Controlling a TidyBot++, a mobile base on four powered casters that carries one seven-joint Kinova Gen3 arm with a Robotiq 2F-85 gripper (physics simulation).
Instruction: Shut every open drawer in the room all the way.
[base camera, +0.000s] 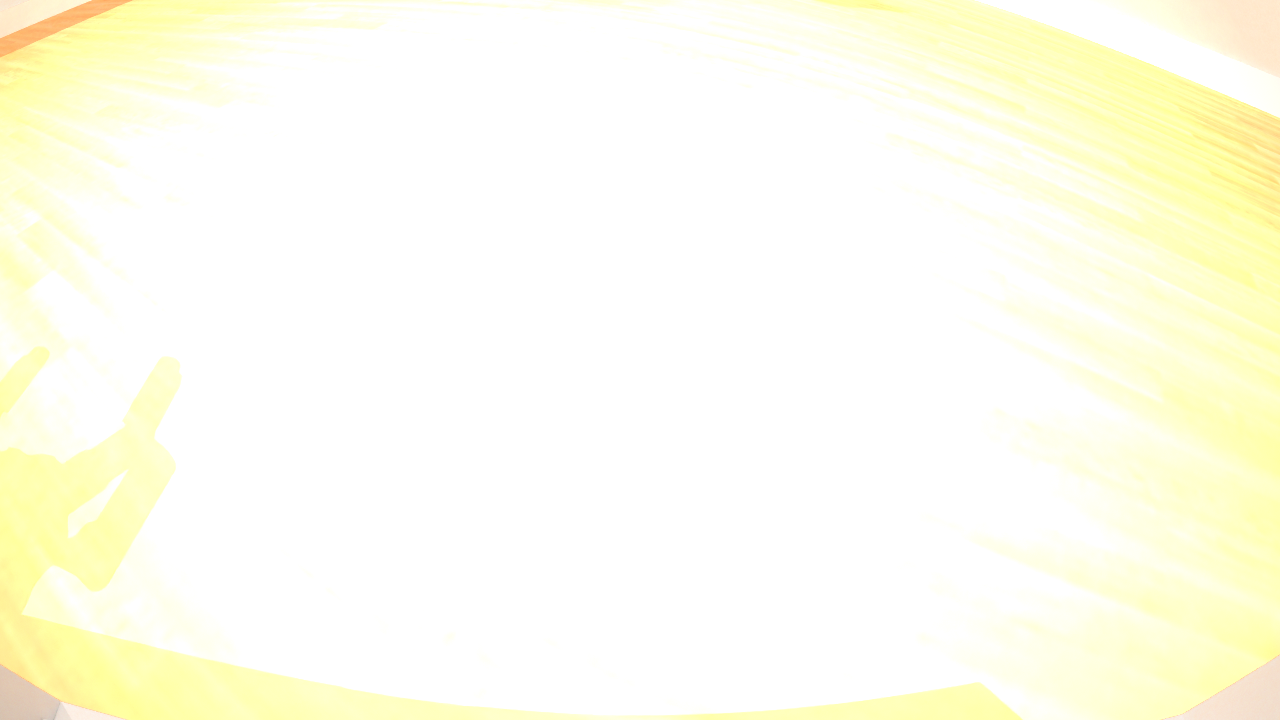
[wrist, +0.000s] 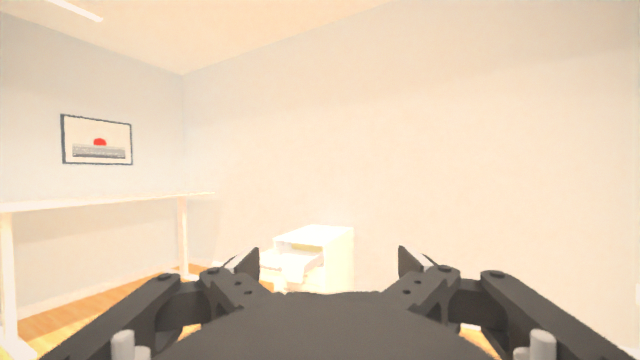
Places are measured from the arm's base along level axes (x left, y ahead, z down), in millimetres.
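Where they show: gripper, between the fingertips: (wrist: 328, 261).
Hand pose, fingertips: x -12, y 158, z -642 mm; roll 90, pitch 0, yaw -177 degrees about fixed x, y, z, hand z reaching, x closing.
After its pixels a point has its place.
A small white cabinet (wrist: 339, 260) @[z -66, x -172, y 1812 mm] stands in the distance against the wall in the wrist view, low and near the middle. Its upper drawer (wrist: 296, 261) @[z -221, x 108, y 1373 mm] is pulled out toward the left, with a dark yellowish gap above it. The cabinet's lower part is partly hidden behind the gripper, and glare blurs its lower front. My gripper (wrist: 328, 261) @[z -642, x -12, y 158 mm] is open and empty, far from the cabinet, which shows between the fingertips. No drawer shows in the base camera view.
A long white table (wrist: 100, 201) @[z -546, x 1573, y 1848 mm] stands at the left in the wrist view, with legs on the wood floor. A framed picture (wrist: 97, 140) @[z -1094, x 2108, y 2466 mm] hangs above it. The base camera view shows a strongly overexposed floor (base camera: 1163, 268) @[z 396, x -598, y 628 mm] with the gripper's shadow at the left and walls at the corners.
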